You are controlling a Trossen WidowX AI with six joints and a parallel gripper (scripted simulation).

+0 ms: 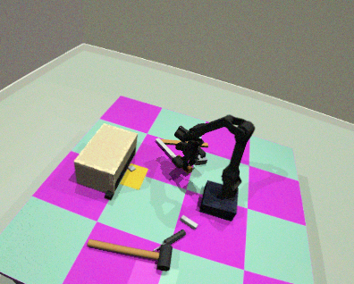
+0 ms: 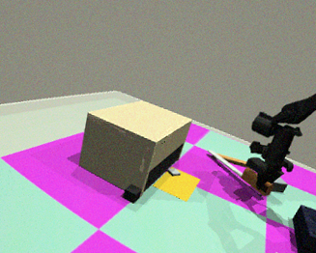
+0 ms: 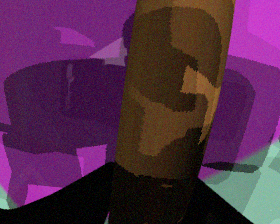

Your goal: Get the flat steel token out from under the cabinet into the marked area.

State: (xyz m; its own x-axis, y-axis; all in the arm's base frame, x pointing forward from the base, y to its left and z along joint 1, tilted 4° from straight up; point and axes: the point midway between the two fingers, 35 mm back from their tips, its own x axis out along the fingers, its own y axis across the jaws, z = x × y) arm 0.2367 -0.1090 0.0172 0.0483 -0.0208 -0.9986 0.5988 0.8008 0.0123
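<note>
The grey block is 50 mm behind my gripper tip, 120 mm to the right of it and 10 mm below it. The rest, counted from my gripper tip: grey bar: 90 mm behind, 300 mm to the left, 20 mm below; wooden stick: 60 mm ahead, 220 mm to the right, 20 mm below; grey steel token: 270 mm ahead, 110 mm to the left, 20 mm below.
</note>
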